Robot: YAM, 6 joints.
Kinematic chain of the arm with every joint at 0, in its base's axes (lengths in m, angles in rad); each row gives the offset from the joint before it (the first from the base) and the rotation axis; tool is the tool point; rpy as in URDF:
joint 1: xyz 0 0 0.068 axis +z
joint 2: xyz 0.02 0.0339 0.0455 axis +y
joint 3: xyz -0.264 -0.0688 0 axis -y
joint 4: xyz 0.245 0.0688 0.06 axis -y
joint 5: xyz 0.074 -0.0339 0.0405 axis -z
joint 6: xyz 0.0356 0 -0.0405 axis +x
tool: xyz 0 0 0 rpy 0 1.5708 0
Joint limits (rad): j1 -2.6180..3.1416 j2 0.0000..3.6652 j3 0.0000..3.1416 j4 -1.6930..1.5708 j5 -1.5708..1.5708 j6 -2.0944..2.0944
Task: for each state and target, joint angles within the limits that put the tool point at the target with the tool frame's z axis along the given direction. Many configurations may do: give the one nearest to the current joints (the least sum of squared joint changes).
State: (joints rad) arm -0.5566 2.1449 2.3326 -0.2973 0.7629 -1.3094
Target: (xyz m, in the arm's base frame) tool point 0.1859 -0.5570 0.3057 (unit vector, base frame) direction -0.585 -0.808 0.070
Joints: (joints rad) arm -1.1978 2.5927 2.5216 0.2002 0.9959 -1.3094
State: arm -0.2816 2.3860 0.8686 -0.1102 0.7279 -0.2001
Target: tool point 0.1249 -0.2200 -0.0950 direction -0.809 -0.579 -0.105
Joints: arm -0.9141 2.6827 0.9457 -0.1580 1.4598 -0.2001
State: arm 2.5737 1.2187 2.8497 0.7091 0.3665 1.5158
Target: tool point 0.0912 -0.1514 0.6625 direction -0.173 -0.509 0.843
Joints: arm 2.2017 0.8465 2.1163 0.6523 -0.4556 1.5158
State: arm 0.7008 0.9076 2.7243 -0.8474 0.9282 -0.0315
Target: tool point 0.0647 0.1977 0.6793 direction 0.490 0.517 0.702
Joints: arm 1.3131 1.5544 2.3868 0.0112 0.3491 -0.0315
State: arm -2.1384 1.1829 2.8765 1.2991 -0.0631 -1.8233
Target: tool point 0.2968 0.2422 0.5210 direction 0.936 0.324 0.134
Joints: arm -2.4225 0.6208 2.2834 1.3340 -0.3822 -1.8233
